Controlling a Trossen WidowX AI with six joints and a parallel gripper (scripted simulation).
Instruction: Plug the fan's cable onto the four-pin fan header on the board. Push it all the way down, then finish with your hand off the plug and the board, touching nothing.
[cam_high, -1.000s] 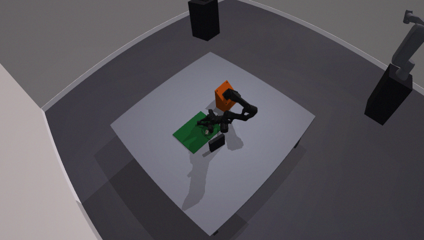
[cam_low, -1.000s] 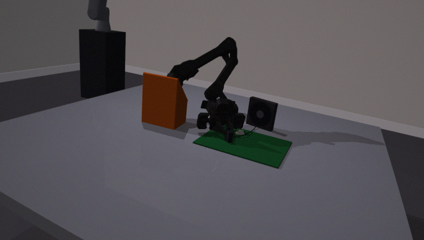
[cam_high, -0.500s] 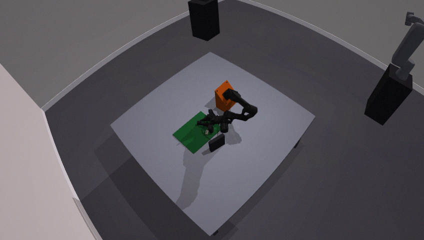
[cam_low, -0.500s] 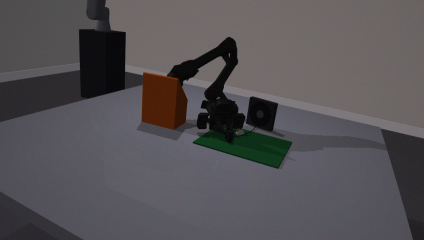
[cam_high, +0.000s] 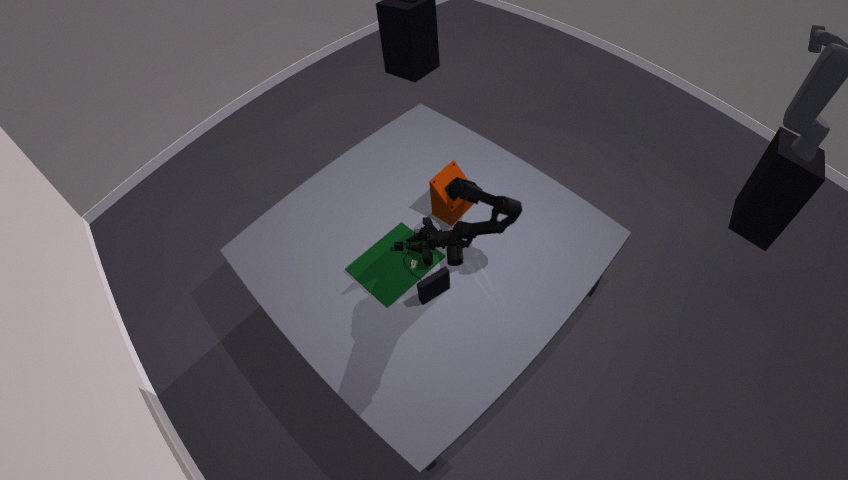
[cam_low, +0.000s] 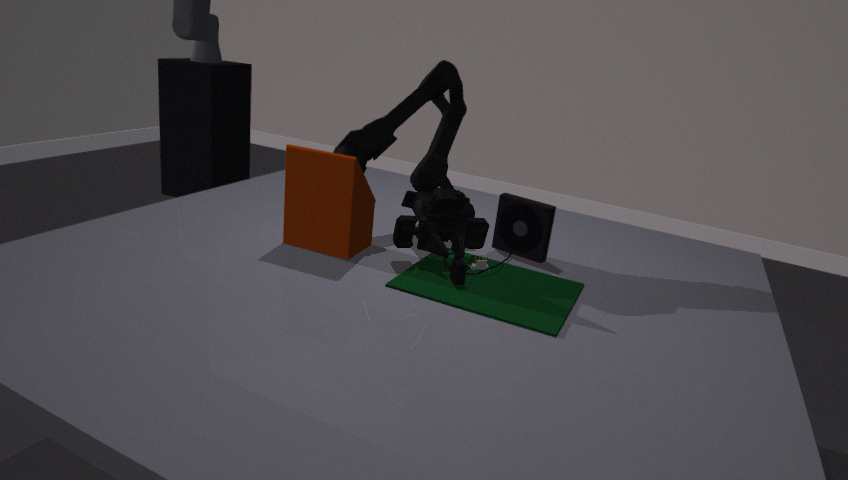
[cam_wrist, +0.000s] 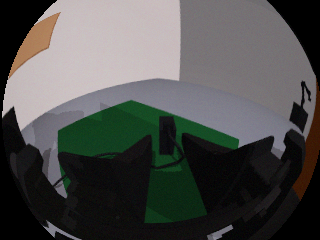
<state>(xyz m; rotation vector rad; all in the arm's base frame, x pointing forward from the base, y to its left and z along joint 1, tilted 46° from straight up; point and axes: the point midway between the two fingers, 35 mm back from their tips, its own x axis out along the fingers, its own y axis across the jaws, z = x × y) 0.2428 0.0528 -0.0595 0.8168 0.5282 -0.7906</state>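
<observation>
Now: gripper tip 20 mm short of the dark plug, 30 mm to the left of it and 20 mm above it. Round my gripper tip: green board: 70 mm ahead, 60 mm below; black fan: 80 mm ahead, 190 mm to the left, 20 mm above.
</observation>
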